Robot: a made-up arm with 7 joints.
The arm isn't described. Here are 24 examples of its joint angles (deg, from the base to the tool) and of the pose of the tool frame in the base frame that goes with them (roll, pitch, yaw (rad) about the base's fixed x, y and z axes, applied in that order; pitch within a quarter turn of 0, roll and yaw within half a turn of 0; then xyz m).
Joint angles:
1: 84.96 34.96 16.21 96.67 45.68 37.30 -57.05
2: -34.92 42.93 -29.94 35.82 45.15 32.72 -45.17
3: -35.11 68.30 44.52 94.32 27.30 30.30 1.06
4: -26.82 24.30 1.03 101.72 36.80 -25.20 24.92
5: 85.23 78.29 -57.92 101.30 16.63 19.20 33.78
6: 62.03 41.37 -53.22 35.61 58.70 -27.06 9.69
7: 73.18 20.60 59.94 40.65 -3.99 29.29 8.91
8: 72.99 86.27 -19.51 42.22 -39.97 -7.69 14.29
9: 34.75 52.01 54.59 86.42 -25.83 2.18 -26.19
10: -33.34 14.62 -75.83 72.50 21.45 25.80 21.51
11: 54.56 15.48 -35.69 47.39 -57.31 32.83 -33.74
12: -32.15 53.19 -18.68 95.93 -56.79 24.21 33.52
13: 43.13 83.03 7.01 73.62 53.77 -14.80 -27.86
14: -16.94 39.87 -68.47 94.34 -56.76 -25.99 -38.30
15: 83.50 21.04 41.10 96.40 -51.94 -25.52 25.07
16: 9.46 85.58 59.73 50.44 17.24 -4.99 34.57
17: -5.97 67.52 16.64 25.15 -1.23 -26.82 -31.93
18: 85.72 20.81 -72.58 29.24 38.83 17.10 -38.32
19: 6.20 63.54 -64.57 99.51 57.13 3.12 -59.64
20: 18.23 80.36 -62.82 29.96 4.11 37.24 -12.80
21: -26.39 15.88 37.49 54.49 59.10 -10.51 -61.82
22: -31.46 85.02 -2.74 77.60 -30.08 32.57 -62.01
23: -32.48 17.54 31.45 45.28 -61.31 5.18 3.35
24: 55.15 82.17 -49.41 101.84 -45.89 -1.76 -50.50
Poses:
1: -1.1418 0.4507 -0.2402 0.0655 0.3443 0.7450
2: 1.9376 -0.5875 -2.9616 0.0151 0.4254 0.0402
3: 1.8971 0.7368 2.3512 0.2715 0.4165 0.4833
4: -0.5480 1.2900 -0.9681 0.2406 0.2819 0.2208
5: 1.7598 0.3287 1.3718 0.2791 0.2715 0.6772
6: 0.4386 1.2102 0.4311 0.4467 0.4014 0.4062
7: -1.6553 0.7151 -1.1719 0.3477 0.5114 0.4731
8: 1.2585 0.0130 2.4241 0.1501 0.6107 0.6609
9: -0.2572 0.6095 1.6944 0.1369 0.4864 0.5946
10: -1.9892 0.1563 2.3300 -0.0213 -0.0210 0.1011
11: 0.9058 -0.0399 1.9114 0.4754 0.1443 0.3839
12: 2.8143 -0.3505 1.4579 0.2077 0.2523 0.1617
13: -0.3339 0.5078 0.6416 0.2109 0.4767 0.6683
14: 1.4121 0.7645 0.2333 0.0847 0.1334 0.1191
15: 0.0568 0.1158 1.4180 0.1146 0.4297 0.6631
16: 0.7986 0.7299 1.4440 0.0870 0.6086 0.6605
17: 1.1376 0.3928 2.3344 0.1214 0.6373 0.3090
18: 1.1886 0.9260 1.8491 0.4852 0.1934 0.5526
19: 2.3899 0.7345 2.7082 0.2234 0.2006 0.2295
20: 1.4838 -0.7253 3.1186 0.2342 0.6154 0.2919
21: 2.5230 0.9412 -1.4962 0.0761 0.4179 0.1239
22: 0.8123 -0.7577 2.0812 0.2579 0.4433 0.2459
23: 2.5889 -0.3496 2.4563 0.0031 0.4067 0.0693
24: 0.5571 -0.7437 1.3263 0.3178 0.3268 0.5047
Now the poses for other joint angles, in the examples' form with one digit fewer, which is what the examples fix.
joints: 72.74 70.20 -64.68 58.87 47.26 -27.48 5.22
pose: 0.963 0.780 0.977 0.364 0.468 0.526
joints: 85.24 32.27 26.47 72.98 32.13 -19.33 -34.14
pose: -1.158 -0.220 0.114 0.208 0.434 0.694
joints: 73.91 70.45 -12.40 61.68 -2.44 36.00 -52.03
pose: 0.091 0.960 2.138 0.259 0.463 0.709
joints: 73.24 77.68 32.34 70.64 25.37 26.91 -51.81
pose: -1.440 0.642 0.594 -0.011 0.482 0.736
